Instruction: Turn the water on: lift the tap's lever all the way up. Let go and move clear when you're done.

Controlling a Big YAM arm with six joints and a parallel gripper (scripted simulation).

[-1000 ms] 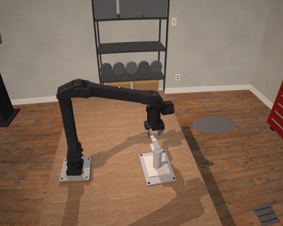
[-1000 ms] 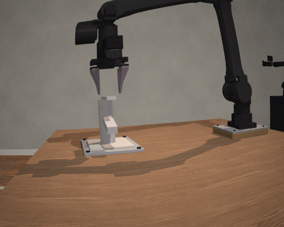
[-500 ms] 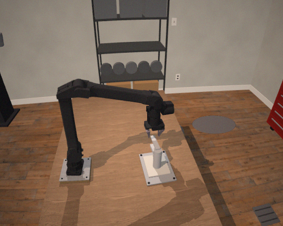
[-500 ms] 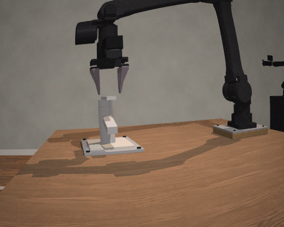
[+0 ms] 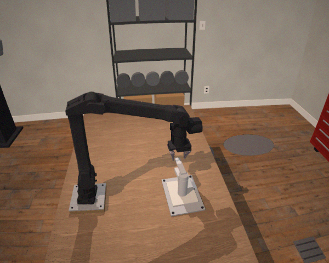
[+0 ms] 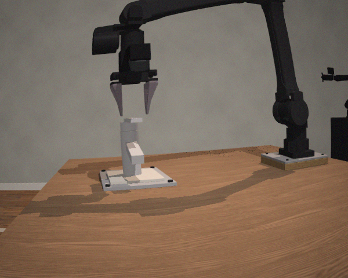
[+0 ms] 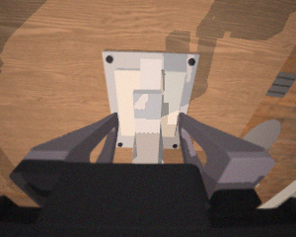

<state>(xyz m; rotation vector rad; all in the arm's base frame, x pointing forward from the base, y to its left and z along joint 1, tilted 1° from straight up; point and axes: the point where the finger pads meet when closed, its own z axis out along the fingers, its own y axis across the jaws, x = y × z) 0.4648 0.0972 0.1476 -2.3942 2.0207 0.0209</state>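
The lever is 4 cm to the right of my hand, 2 cm below it and 1 cm ahead of it. The rest, counted from my hand: white tap (7 cm below, 6 cm to the right, 1 cm ahead).
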